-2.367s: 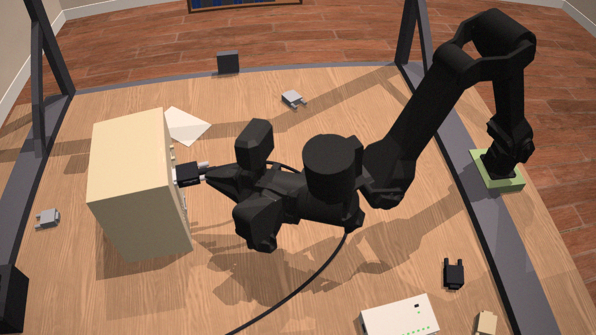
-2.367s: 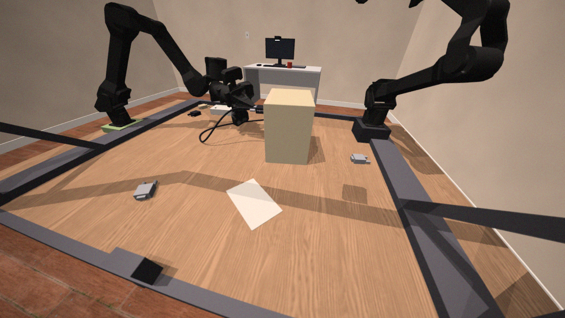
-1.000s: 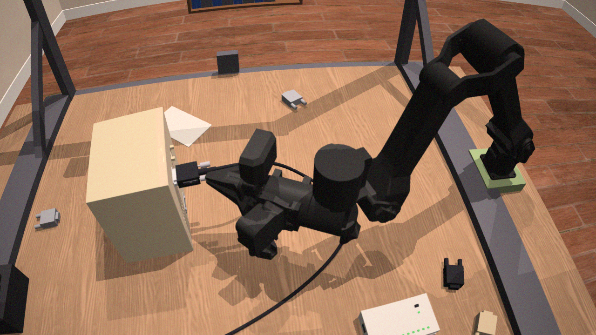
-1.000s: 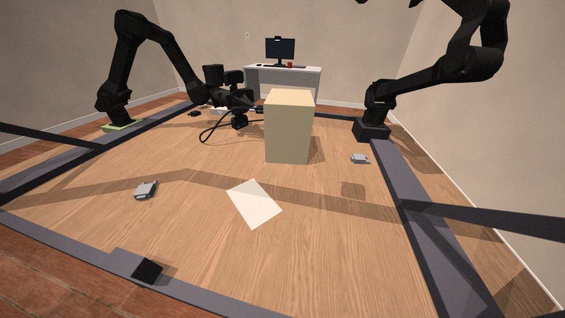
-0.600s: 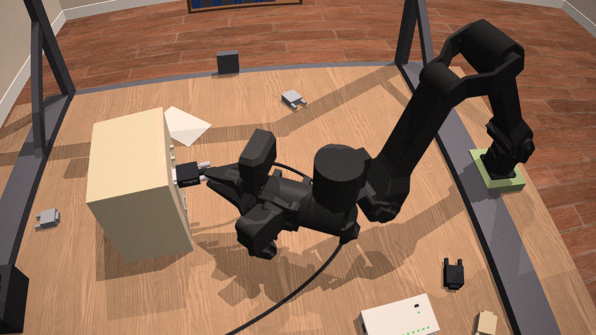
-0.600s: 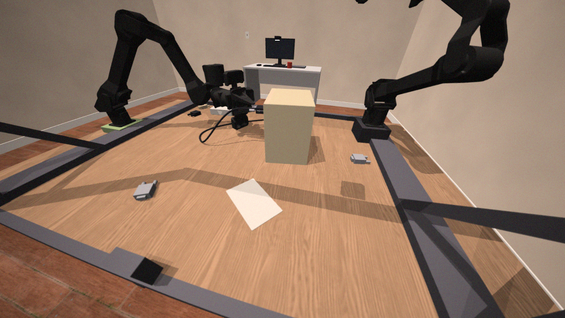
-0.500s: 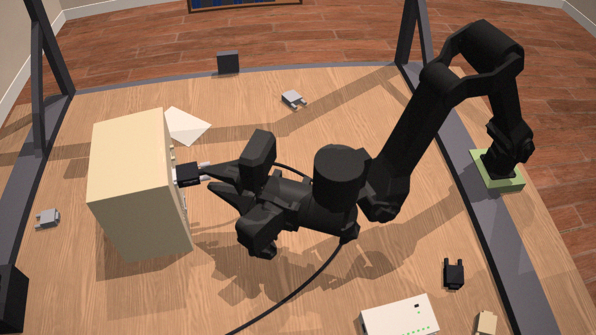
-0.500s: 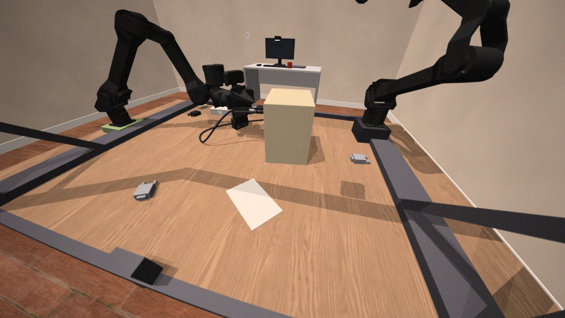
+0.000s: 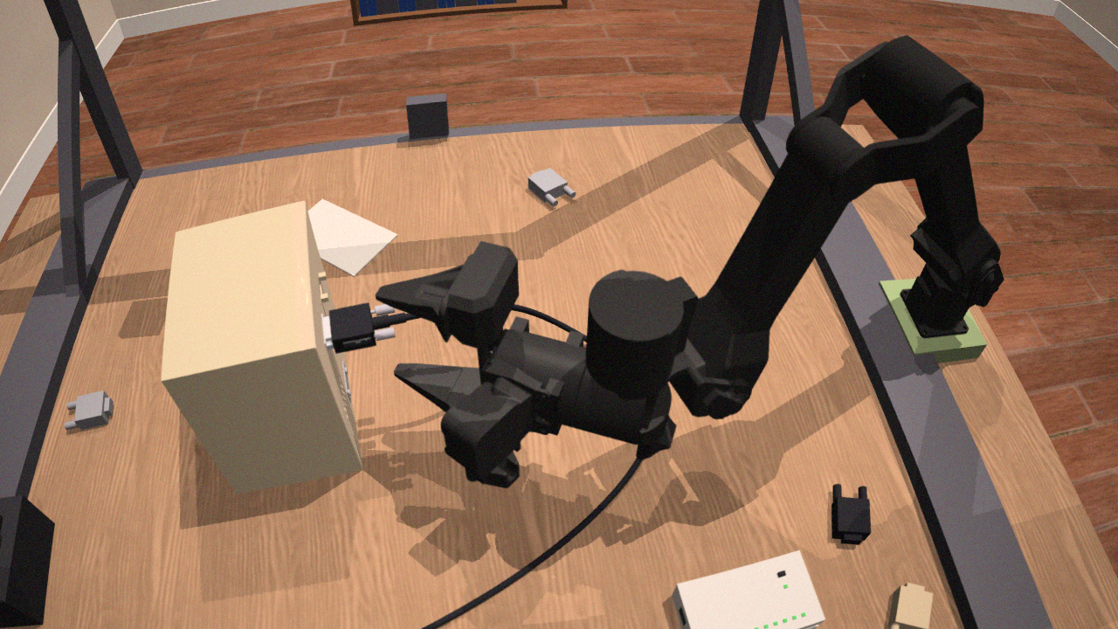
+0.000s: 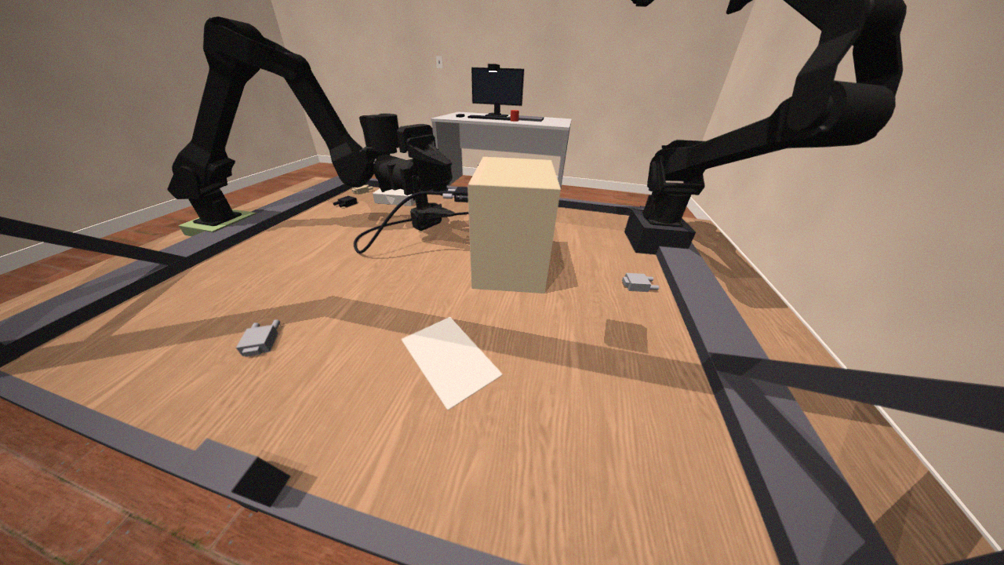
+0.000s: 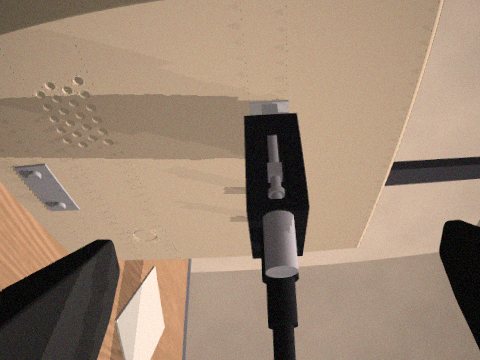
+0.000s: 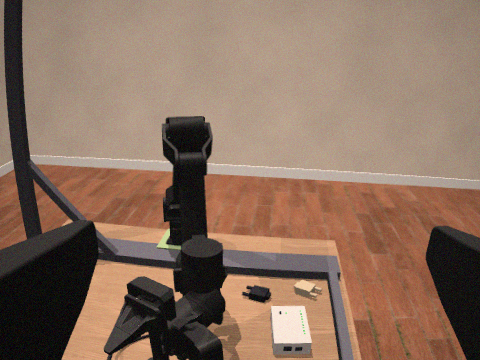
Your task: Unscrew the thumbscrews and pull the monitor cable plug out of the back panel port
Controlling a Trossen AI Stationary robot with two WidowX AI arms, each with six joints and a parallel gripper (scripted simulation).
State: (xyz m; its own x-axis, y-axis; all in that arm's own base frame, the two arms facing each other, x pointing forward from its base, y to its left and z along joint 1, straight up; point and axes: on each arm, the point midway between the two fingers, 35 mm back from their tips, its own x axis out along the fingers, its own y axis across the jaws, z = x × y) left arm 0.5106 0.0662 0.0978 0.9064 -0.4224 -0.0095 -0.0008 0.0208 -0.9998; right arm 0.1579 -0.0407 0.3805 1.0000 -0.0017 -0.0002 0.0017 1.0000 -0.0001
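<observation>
The black monitor plug is 30 mm behind my left hand and 40 mm to the right of it. The rest, counted from my left hand: white device (250 mm ahead, 170 mm to the left, 110 mm below); then white sheet (280 mm behind, 60 mm to the right, 120 mm below); then beige box (60 mm behind, 140 mm to the right, 40 mm below).
</observation>
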